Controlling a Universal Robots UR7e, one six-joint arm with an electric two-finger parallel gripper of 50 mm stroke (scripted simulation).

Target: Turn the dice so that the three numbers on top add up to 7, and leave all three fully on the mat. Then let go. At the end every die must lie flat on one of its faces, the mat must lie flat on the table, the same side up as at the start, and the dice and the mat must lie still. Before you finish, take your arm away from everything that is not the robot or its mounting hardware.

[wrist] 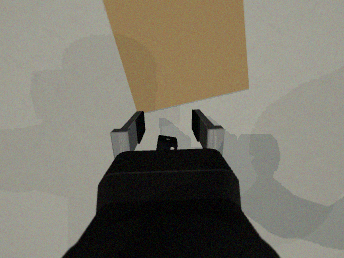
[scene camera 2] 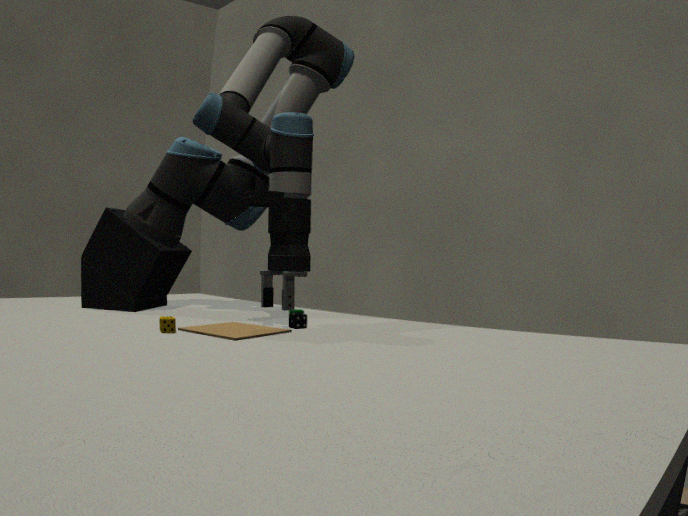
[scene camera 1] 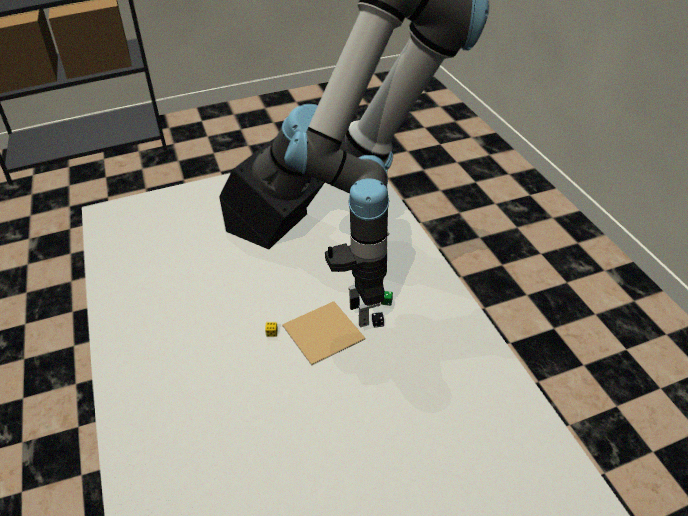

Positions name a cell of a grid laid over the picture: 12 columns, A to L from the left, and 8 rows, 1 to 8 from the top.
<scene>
my gripper: wrist F4; scene camera 2 E5; scene camera 1 G5
tan mat: wrist F2; scene camera 2 E6; scene camera 1 F6
</scene>
